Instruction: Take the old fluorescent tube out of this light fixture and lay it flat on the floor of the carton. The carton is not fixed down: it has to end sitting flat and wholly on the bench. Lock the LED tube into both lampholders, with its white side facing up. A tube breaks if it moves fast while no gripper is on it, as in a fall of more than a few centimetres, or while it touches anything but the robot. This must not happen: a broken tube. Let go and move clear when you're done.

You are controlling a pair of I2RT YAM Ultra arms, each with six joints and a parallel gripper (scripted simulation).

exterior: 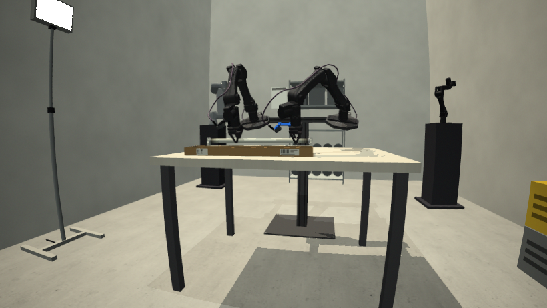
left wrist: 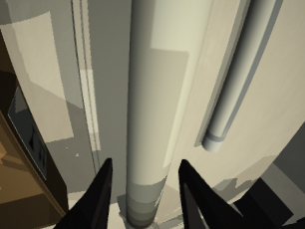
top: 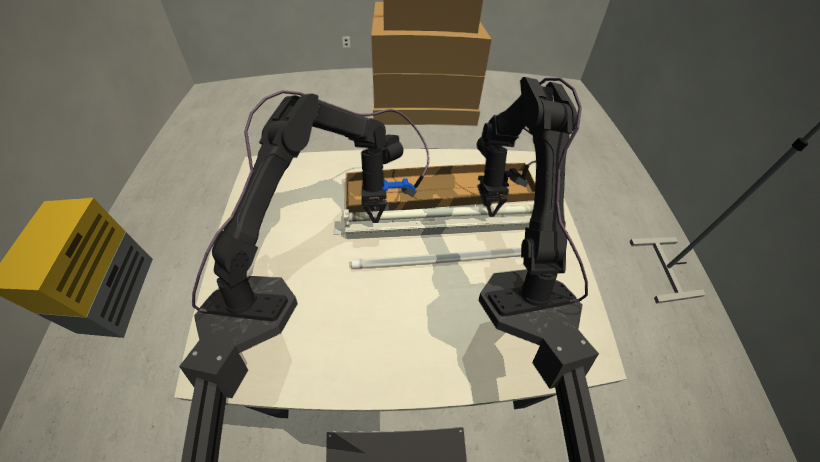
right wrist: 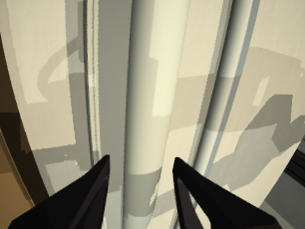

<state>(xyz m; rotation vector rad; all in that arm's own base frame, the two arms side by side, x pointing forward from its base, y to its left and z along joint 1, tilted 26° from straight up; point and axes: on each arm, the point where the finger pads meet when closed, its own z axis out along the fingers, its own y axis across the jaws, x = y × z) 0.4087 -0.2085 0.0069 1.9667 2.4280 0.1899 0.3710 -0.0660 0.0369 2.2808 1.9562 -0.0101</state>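
My right hand is 120 mm to the right of the old fluorescent tube. From my right hand the other things lie so: white light fixture (120 mm to the left, 10 mm below); LED tube (130 mm behind, 110 mm to the left, 60 mm below); brown carton (150 mm ahead, 120 mm to the left, 50 mm below).
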